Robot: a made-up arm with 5 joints.
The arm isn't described. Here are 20 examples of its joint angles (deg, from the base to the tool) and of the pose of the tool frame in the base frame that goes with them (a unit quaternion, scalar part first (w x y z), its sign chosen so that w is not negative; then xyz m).
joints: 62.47 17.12 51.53 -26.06 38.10
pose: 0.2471 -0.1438 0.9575 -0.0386 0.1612 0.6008 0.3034
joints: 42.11 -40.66 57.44 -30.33 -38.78
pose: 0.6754 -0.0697 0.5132 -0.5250 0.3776 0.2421 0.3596
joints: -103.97 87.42 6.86 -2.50 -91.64
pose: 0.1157 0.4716 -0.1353 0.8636 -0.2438 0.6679 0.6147
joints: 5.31 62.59 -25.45 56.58 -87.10
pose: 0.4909 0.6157 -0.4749 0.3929 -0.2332 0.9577 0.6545
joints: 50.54 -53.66 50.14 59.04 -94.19
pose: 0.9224 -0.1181 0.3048 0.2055 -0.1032 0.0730 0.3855
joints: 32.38 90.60 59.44 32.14 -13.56
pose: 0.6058 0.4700 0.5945 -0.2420 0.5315 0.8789 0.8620
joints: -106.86 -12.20 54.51 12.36 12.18
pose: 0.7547 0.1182 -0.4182 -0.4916 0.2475 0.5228 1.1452
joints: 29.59 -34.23 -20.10 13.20 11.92
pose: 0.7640 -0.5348 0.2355 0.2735 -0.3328 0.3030 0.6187
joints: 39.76 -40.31 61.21 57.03 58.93
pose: 0.1499 -0.9587 0.1271 -0.2058 -0.0113 0.0995 0.2042
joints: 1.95 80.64 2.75 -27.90 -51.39
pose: 0.4239 0.8310 0.2701 0.2384 0.1161 0.6106 1.0395
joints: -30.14 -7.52 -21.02 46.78 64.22
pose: 0.5507 -0.5861 -0.4628 -0.3728 0.1052 0.4439 0.1963
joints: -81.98 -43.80 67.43 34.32 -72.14
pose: 0.6436 0.0749 -0.7115 -0.2719 0.4140 0.2015 1.0294
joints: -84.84 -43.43 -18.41 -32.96 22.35
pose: 0.7672 -0.4843 -0.1425 -0.3957 0.2041 0.3933 0.5704
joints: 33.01 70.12 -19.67 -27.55 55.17
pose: 0.8756 0.0144 0.3955 0.2768 0.0258 0.7173 1.0167
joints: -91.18 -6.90 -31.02 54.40 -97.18
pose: 0.3726 -0.2881 -0.5494 0.6901 0.5285 0.3294 0.4344
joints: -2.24 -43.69 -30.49 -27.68 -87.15
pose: 0.8816 0.2140 0.4010 0.1275 -0.1567 0.3160 0.6568
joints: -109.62 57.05 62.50 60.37 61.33
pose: 0.7695 -0.0056 -0.3437 -0.5382 0.0666 1.0376 1.0294
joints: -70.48 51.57 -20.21 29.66 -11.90
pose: 0.6417 0.1368 -0.7068 0.2645 0.0070 0.8715 0.4287
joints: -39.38 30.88 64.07 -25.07 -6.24
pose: 0.8275 0.4060 0.3742 -0.1021 0.5304 0.5717 0.9686
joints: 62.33 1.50 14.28 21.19 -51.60
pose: 0.8143 0.2007 0.5432 -0.0398 -0.1463 0.6692 0.6670
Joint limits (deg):
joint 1: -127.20..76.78
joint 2: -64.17..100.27
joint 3: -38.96..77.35
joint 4: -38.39..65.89
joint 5: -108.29..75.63
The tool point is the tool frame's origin. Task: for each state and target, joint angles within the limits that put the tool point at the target. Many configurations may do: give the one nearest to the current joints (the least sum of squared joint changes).
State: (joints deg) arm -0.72 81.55 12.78 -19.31 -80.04
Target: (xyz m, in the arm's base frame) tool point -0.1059 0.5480 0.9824
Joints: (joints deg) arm -26.34 98.16 -13.09 -38.39 -92.88
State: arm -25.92 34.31 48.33 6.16 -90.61
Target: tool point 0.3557 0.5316 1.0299
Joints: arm -57.42 20.53 55.92 -20.44 -91.27
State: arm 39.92 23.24 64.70 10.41 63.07
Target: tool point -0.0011 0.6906 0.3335
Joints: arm 56.02 10.42 52.55 17.66 65.59
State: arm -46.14 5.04 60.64 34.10 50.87
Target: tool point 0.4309 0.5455 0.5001
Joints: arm -33.35 -12.23 40.04 29.71 52.46
